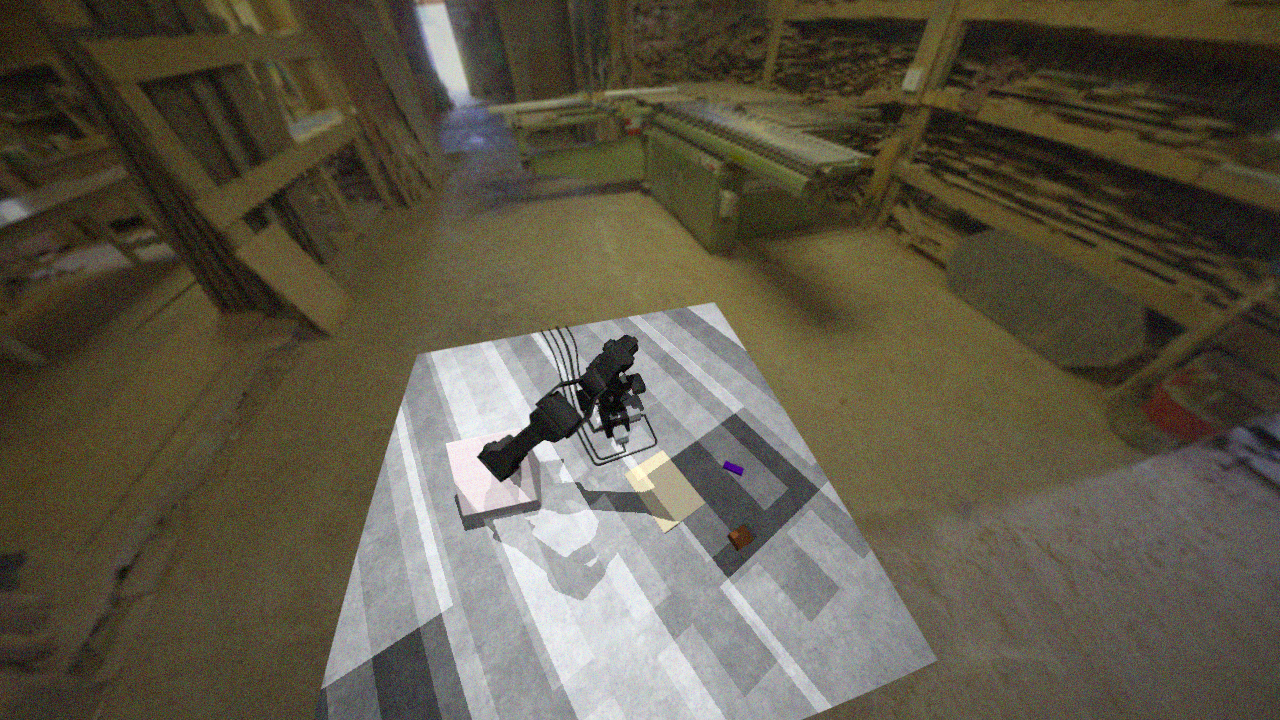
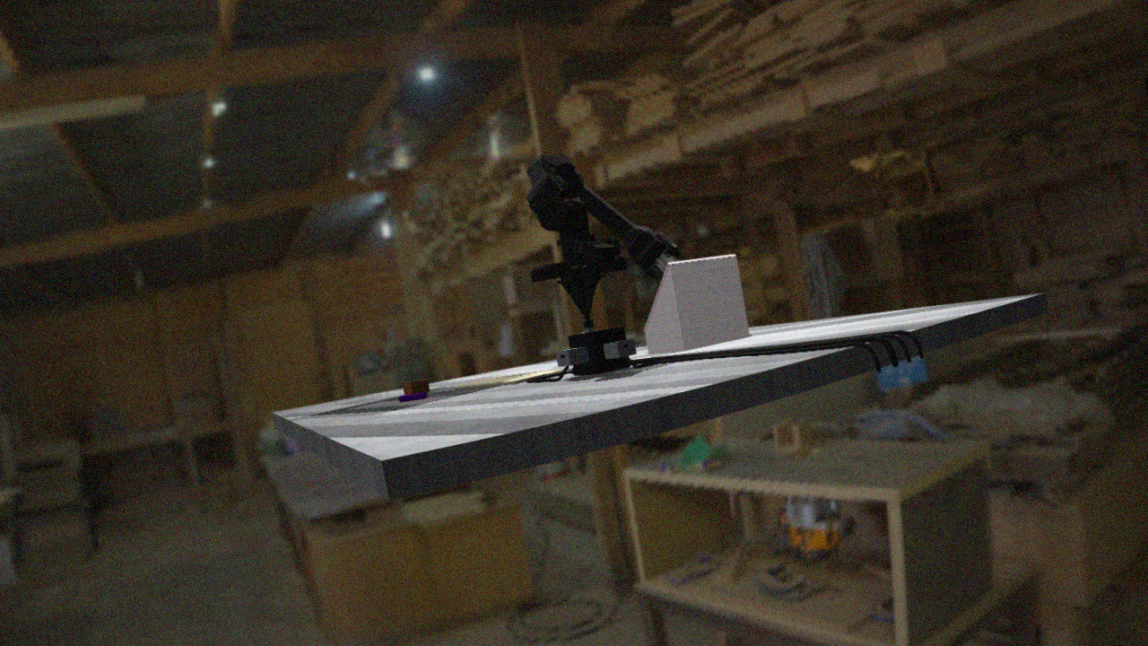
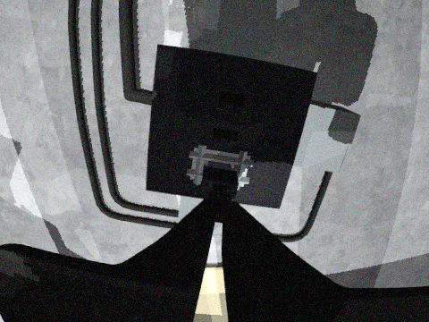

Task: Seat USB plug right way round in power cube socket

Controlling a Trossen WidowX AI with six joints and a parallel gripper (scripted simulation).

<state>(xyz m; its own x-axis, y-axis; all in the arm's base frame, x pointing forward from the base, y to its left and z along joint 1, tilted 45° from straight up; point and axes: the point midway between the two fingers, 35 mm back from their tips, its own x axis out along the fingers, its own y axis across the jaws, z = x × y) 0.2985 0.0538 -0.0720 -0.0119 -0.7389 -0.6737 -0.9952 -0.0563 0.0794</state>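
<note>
My gripper tip is now 20 mm above the USB plug. From my gripper tip the other things lie so: cream sheet (220 mm to the right, 110 mm below, 90 mm ahead); then purple piece (300 mm ahead, 220 mm to the right, 110 mm below); then orange block (400 mm to the right, 230 mm ahead, 100 mm below).
</note>
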